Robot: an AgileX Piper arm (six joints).
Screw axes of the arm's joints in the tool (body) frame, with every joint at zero. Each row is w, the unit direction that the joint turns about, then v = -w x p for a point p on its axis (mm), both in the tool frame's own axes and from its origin. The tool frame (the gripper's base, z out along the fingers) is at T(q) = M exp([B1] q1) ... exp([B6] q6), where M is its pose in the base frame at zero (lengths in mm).
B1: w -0.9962 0 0.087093 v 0 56.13 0
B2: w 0 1 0 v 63.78 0 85.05
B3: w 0 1 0 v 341.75 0 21.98
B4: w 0 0 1 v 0 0 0
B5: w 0 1 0 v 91 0 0
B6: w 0 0 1 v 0 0 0
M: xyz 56.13 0 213.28 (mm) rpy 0 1.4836 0 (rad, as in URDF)
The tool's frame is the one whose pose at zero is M.
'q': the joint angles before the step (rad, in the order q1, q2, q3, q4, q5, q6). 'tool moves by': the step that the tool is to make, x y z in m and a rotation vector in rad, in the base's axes. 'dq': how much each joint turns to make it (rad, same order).
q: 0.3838, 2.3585, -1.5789, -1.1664, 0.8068, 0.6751
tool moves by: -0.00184, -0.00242, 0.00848, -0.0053, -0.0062, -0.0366
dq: 0.0000, -0.0182, 0.0000, 0.0175, 0.0360, 0.0000
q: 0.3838, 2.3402, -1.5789, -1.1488, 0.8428, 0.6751
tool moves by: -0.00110, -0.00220, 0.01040, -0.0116, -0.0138, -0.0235
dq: 0.0000, -0.0211, 0.0000, 0.0019, 0.0310, 0.0001
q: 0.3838, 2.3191, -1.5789, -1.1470, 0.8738, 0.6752
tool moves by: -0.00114, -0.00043, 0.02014, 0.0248, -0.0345, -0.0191
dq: 0.0000, -0.0449, -0.0008, 0.0194, 0.0105, 0.0000
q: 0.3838, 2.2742, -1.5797, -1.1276, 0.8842, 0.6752
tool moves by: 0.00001, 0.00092, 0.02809, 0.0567, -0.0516, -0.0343
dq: 0.0000, -0.0530, -0.0235, 0.0479, 0.0131, -0.0022
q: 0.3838, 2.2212, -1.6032, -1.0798, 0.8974, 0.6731
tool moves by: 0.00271, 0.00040, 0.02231, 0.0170, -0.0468, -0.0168
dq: 0.0000, -0.0277, -0.0375, 0.0113, 0.0211, -0.0078
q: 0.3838, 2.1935, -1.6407, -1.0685, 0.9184, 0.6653
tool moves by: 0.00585, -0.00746, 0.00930, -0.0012, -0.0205, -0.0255
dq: -0.0179, 0.0009, -0.0361, 0.0026, 0.0172, -0.0118
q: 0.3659, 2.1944, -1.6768, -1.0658, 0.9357, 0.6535
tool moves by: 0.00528, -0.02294, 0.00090, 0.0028, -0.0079, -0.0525
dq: -0.0498, 0.0000, -0.0026, -0.0035, -0.0006, 0.0078
